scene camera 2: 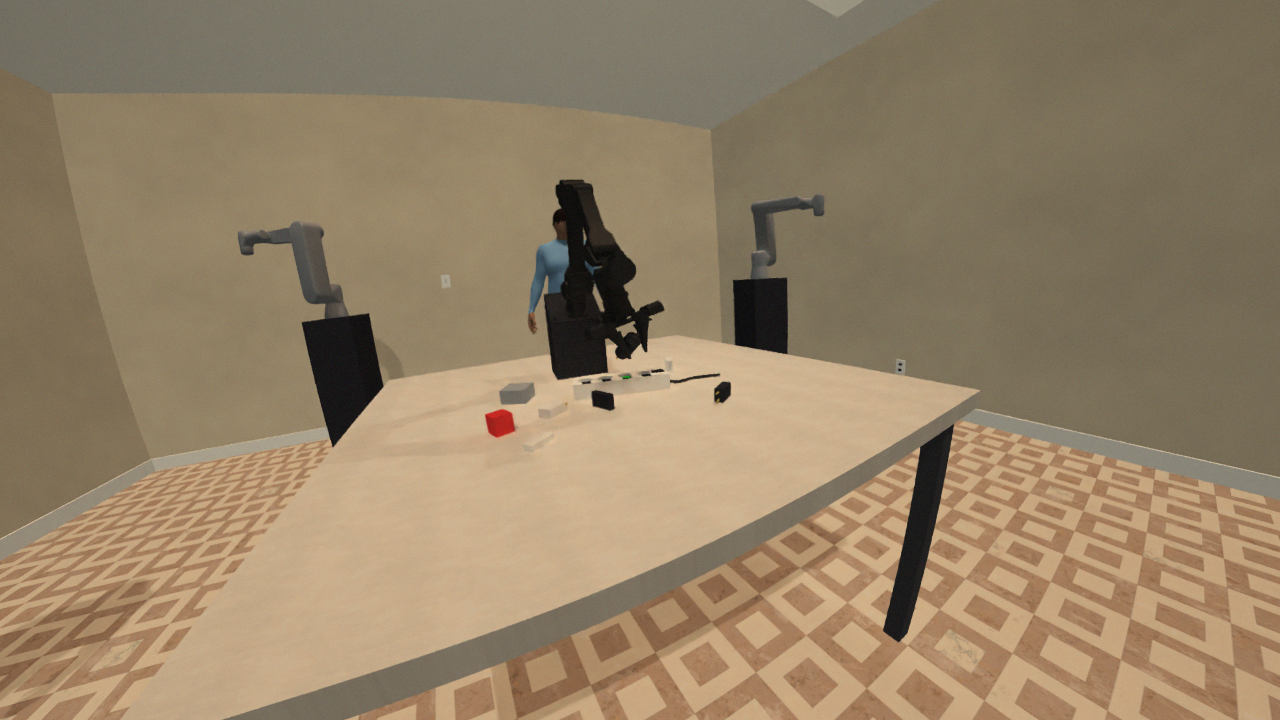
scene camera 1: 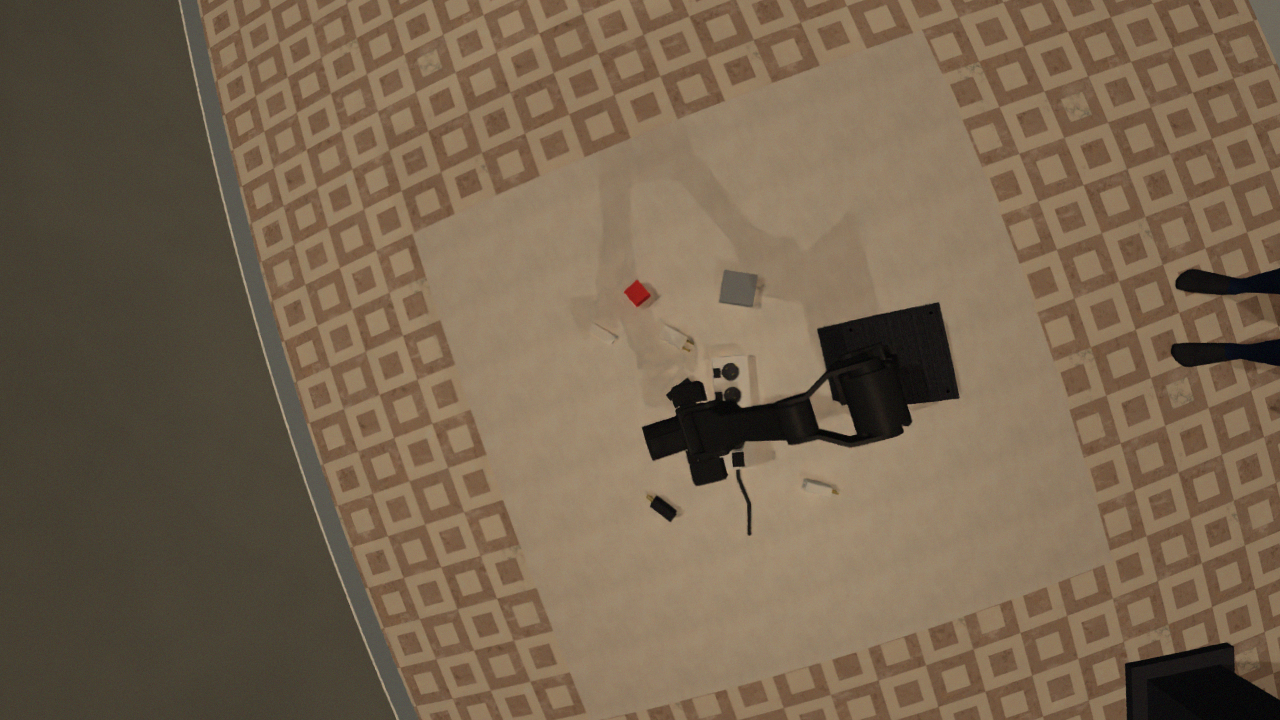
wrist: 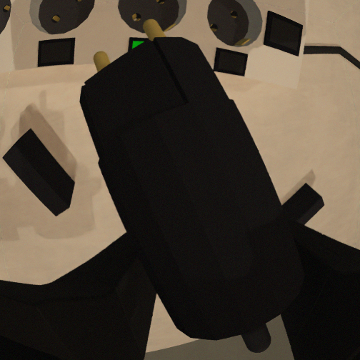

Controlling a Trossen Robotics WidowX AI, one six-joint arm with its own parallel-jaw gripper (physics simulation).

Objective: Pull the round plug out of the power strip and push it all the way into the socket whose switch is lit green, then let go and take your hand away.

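Frame: origin at the arm's base, x ahead, y left, z up, level; metres.
Where they show: gripper, fingertip midpoint: (scene camera 2: pixel 638 355); arm's base, origin of the base link: (scene camera 2: pixel 576 310).
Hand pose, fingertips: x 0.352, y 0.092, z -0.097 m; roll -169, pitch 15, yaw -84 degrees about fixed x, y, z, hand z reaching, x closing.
Note:
Each offset is from my fingertips to the top centre of the thing. "spot": to the spot under its first point.
My gripper (scene camera 2: pixel 633 341) (wrist: pixel 208 220) is shut on the round plug (wrist: pixel 190 165), a thick black body whose two brass pins point to the top left of the wrist view. Scene camera 2 shows the gripper above the white power strip @(0.095 m back, 0.027 m right, 0.064 m down) (scene camera 1: pixel 744 362) (scene camera 2: pixel 622 387) (wrist: pixel 105 25), apart from it. The green-lit switch @(spot: 0.061 m back, 0.018 m right, 0.064 m down) (scene camera 2: pixel 626 377) (wrist: pixel 136 45) is partly covered by the plug in the wrist view. Its round dark socket (wrist: pixel 150 10) is at the top edge there, and one pin overlaps the socket's lower rim in the picture. The arm hides part of the strip in scene camera 1.
A black block @(0.015 m ahead, 0.096 m right, 0.071 m down) (scene camera 2: pixel 602 400) (wrist: pixel 40 172) lies before the strip. Another black plug @(0.100 m ahead, 0.160 m left, 0.073 m down) (scene camera 1: pixel 662 507) (scene camera 2: pixel 722 391) lies near the cord @(spot: 0.093 m back, 0.210 m left, 0.099 m down) (scene camera 1: pixel 748 514) (scene camera 2: pixel 696 378) (wrist: pixel 325 50). White plugs @(0.001 m ahead, 0.204 m right, 0.084 m down) (scene camera 1: pixel 677 337) @(0.258 m back, 0.172 m left, 0.073 m down) (scene camera 1: pixel 818 487), a red cube @(0.070 m ahead, 0.320 m right, 0.066 m down) (scene camera 1: pixel 637 292) (scene camera 2: pixel 500 422) and a grey box @(0.149 m back, 0.291 m right, 0.070 m down) (scene camera 1: pixel 738 288) (scene camera 2: pixel 517 393) stand around.

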